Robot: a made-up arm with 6 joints. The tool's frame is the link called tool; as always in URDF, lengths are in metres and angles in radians.
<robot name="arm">
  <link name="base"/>
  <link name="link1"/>
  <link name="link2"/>
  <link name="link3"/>
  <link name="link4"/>
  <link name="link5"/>
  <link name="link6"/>
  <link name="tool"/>
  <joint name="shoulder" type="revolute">
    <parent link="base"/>
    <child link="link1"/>
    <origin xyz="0 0 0.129" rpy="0 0 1.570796"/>
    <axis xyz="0 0 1"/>
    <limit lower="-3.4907" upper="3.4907"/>
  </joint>
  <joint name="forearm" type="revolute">
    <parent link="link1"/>
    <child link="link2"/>
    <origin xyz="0 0 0" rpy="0 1.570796 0"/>
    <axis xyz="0 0 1"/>
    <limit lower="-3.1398" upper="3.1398"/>
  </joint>
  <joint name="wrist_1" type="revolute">
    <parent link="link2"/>
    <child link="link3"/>
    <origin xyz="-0.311 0 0" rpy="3.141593 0 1.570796"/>
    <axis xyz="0 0 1"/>
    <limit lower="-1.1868" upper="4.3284"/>
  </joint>
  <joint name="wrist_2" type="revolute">
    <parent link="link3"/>
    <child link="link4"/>
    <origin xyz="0 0 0" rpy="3.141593 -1.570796 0"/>
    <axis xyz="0 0 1"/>
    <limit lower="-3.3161" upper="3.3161"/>
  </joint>
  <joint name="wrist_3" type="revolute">
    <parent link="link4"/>
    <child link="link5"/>
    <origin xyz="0 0 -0.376" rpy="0 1.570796 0"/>
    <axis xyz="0 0 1"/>
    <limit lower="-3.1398" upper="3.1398"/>
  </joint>
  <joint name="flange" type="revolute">
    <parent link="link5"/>
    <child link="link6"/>
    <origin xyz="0 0 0.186" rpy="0 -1.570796 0"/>
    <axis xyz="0 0 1"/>
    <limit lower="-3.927" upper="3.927"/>
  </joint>
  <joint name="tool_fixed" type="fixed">
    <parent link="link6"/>
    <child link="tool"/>
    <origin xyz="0 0 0" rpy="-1.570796 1.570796 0"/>
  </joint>
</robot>
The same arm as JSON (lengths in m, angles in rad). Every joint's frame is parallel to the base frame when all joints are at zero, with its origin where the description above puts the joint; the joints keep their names.
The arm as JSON. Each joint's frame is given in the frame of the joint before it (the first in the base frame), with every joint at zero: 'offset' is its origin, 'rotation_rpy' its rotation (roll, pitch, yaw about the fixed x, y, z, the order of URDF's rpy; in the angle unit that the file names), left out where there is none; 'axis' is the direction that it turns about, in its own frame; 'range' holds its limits. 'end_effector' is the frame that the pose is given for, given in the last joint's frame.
{
  "length_unit": "m",
  "angle_unit": "rad",
  "chain": [
    {
      "id": "shoulder",
      "offset": [
        0.0,
        0.0,
        0.129
      ],
      "axis": "+z",
      "range": [
        -3.4907,
        3.4907
      ]
    },
    {
      "id": "forearm",
      "offset": [
        0.0,
        0.0,
        0.0
      ],
      "axis": "+y",
      "range": [
        -3.1398,
        3.1398
      ]
    },
    {
      "id": "wrist_1",
      "offset": [
        0.0,
        0.0,
        0.311
      ],
      "axis": "-y",
      "range": [
        -1.1868,
        4.3284
      ]
    },
    {
      "id": "wrist_2",
      "offset": [
        0.0,
        0.0,
        0.0
      ],
      "axis": "-x",
      "range": [
        -3.3161,
        3.3161
      ]
    },
    {
      "id": "wrist_3",
      "offset": [
        0.376,
        0.0,
        0.0
      ],
      "axis": "-y",
      "range": [
        -3.1398,
        3.1398
      ]
    },
    {
      "id": "flange",
      "offset": [
        0.0,
        -0.186,
        0.0
      ],
      "axis": "-x",
      "range": [
        -3.927,
        3.927
      ]
    }
  ],
  "end_effector": {
    "offset": [
      0.0,
      0.0,
      0.0
    ],
    "rotation_rpy": [
      0.0,
      0.0,
      0.0
    ]
  }
}

